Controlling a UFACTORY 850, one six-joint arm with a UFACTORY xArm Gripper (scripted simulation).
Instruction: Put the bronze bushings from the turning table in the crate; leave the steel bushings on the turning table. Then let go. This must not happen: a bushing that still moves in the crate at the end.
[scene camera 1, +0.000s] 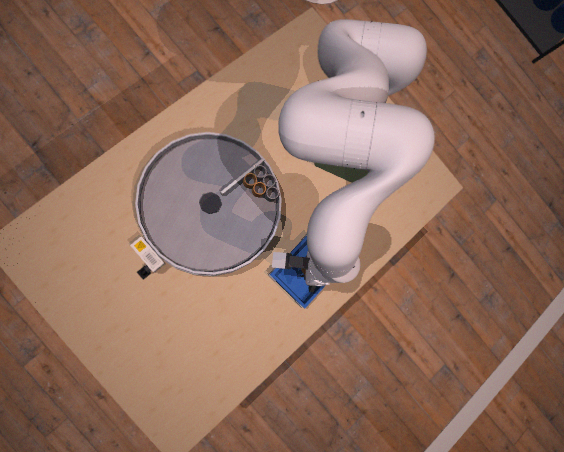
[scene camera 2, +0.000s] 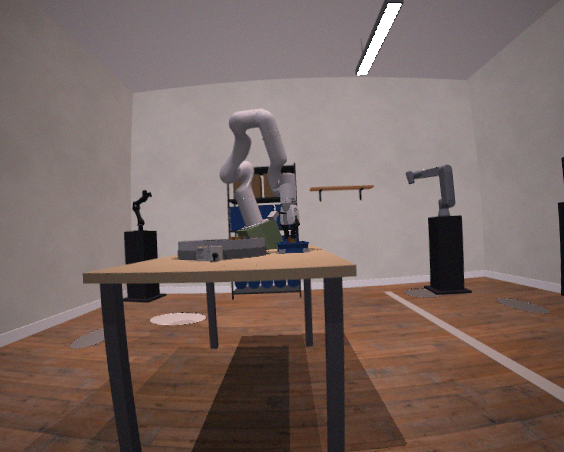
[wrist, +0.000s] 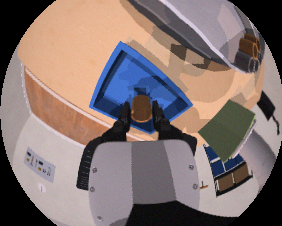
Observation:
In view: my gripper (scene camera 1: 306, 268), a blue crate (scene camera 1: 290, 280) and a round grey turning table (scene camera 1: 185, 215).
My gripper is seen too in the wrist view (wrist: 141, 107). The blue crate is seen too in the wrist view (wrist: 123, 77).

